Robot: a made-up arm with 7 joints.
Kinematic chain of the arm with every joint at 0, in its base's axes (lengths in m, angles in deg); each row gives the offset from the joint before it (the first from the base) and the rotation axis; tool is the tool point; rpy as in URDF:
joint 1: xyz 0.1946 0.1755 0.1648 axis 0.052 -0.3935 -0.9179
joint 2: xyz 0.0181 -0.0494 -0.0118 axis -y
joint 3: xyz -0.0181 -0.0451 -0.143 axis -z
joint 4: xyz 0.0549 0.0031 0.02 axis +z
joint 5: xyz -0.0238 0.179 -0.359 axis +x
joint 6: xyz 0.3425 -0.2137 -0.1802 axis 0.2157 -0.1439 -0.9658
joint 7: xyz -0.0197 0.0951 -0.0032 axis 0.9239 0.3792 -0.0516
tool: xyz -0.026 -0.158 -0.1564 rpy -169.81 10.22 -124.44
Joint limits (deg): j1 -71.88..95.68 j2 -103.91..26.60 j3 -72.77..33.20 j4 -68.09..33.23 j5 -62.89..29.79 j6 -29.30..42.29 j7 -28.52..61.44
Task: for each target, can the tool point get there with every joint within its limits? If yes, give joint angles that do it. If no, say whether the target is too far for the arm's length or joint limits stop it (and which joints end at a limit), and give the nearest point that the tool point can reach.
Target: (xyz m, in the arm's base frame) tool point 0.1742 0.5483 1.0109
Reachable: no: joint limits stop it (at a limit: joint 1, joint 2, joint 3, joint 4, joint 5, joint 6, joint 7) | nearest point 0.1587 1.0020 0.5228 | short by 0.667 m
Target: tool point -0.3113 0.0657 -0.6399
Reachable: yes | joints -12.52 -49.67 11.76 -0.11 19.59 28.80 22.66
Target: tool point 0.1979 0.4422 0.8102
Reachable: no: joint limits stop it (at a limit: joint 1, joint 2, joint 3, joint 4, joint 5, joint 6, joint 7) | nearest point 0.0292 -0.1248 0.9985 | short by 0.621 m
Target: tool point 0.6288 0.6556 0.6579
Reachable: no: joint limits stop it (at a limit: joint 1, joint 2, joint 3, joint 5, joint 6, joint 7) | nearest point 0.4574 0.9915 0.4117 | short by 0.450 m
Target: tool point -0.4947 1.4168 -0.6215
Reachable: no: too far | nearest point -0.2322 0.9425 -0.3268 | short by 0.617 m
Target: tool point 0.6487 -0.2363 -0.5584
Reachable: yes | joints 52.39 3.23 -8.50 -14.56 17.51 23.68 -6.69
